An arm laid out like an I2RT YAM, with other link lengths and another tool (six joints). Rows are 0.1 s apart.
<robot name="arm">
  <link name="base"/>
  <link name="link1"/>
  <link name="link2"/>
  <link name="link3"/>
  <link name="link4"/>
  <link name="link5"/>
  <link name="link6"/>
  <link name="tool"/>
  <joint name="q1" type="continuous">
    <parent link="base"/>
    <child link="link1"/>
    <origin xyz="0 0 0.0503"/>
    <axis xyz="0 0 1"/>
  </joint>
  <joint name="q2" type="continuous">
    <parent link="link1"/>
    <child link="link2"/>
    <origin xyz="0.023 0.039 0.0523" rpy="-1.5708 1.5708 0"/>
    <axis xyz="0 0 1"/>
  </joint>
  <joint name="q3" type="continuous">
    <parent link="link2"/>
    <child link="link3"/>
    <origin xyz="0 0.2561 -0.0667" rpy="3.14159 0 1.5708"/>
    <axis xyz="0 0 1"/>
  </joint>
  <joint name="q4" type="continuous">
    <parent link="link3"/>
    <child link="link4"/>
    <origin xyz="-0.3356 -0.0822 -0.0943" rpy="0 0 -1.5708"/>
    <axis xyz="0 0 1"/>
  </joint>
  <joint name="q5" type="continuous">
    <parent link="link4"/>
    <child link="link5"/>
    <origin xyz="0.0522 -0.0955 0.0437" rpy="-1.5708 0 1.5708"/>
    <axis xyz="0 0 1"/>
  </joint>
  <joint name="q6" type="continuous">
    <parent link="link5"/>
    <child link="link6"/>
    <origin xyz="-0.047 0 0.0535" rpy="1.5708 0 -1.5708"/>
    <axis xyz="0 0 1"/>
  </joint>
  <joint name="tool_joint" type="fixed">
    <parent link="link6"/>
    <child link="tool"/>
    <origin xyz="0.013 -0.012 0.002" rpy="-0.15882 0 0.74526"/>
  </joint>
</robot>
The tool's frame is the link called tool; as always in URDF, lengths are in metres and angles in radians. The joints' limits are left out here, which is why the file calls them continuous.
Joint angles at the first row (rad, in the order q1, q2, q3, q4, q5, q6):
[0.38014, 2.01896, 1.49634, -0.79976, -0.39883, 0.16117]
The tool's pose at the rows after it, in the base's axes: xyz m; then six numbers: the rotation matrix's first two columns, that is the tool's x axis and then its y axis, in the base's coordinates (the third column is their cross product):
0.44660 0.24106 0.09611 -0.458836 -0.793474 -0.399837 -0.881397 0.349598 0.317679
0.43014 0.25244 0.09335 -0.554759 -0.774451 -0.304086 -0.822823 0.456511 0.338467
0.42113 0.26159 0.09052 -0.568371 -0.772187 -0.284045 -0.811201 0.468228 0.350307
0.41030 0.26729 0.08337 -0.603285 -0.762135 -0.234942 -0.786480 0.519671 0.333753
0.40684 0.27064 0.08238 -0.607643 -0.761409 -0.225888 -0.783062 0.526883 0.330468
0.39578 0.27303 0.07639 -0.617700 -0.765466 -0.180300 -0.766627 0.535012 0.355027
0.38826 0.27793 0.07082 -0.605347 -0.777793 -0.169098 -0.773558 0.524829 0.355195
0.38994 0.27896 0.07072 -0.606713 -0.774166 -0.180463 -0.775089 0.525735 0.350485
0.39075 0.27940 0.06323 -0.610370 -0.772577 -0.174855 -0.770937 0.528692 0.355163
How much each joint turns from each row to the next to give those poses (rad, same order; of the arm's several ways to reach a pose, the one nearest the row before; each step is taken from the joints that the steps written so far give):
[0.06066, 0.00000, 0.00001, -0.01679, 0.00610, 0.06409]
[0.04425, -0.00001, -0.00039, -0.04540, 0.07248, 0.13428]
[0.02593, 0.00000, -0.00688, -0.00495, 0.00610, 0.03700]
[0.02709, -0.00001, -0.01946, -0.00077, 0.05112, 0.06333]
[0.01068, 0.00003, -0.00264, -0.00077, 0.00954, 0.01488]
[0.01601, 0.00343, -0.01030, -0.03319, -0.00382, 0.01792]
[0.01757, 0.00037, -0.01605, 0.00574, 0.00420, -0.00036]
[-0.00001, 0.00076, 0.00002, 0.01410, 0.00076, 0.00418]
[-0.00038, 0.01679, -0.00001, 0.01069, -0.00229, 0.00305]

